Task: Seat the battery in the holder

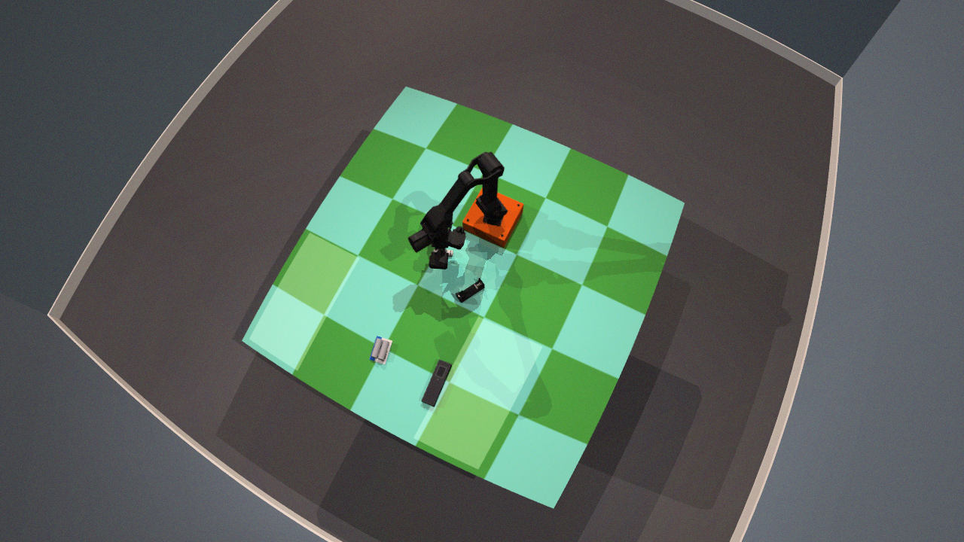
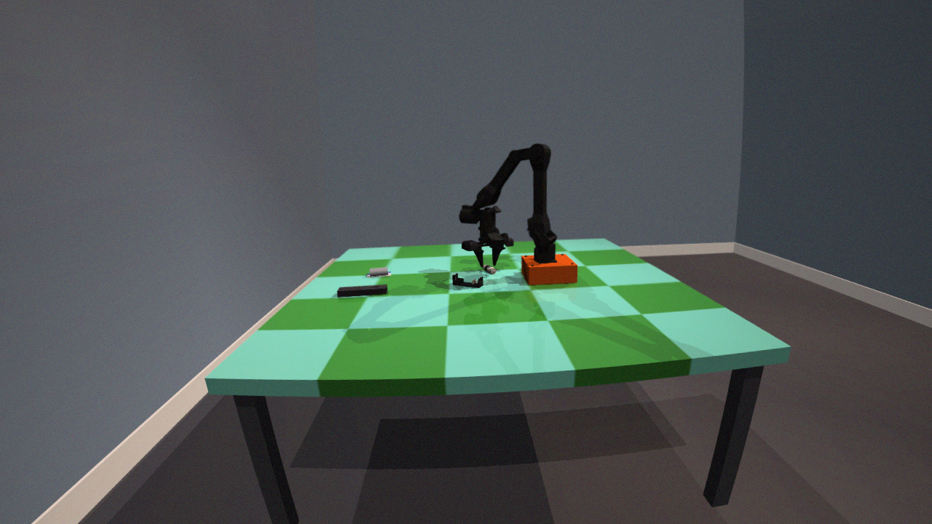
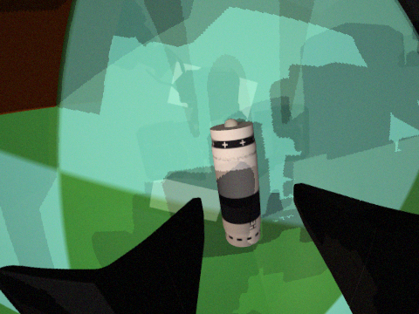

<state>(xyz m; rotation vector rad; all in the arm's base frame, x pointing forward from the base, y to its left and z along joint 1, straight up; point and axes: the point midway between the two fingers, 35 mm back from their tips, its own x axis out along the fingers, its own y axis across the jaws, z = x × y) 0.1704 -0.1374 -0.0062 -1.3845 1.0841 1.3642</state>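
My gripper tip is 1 cm above the grey battery. Round my gripper tip: long black bar (45 cm ahead, 13 cm to the left, 1 cm below); white pack (40 cm ahead, 9 cm to the right, 1 cm below).
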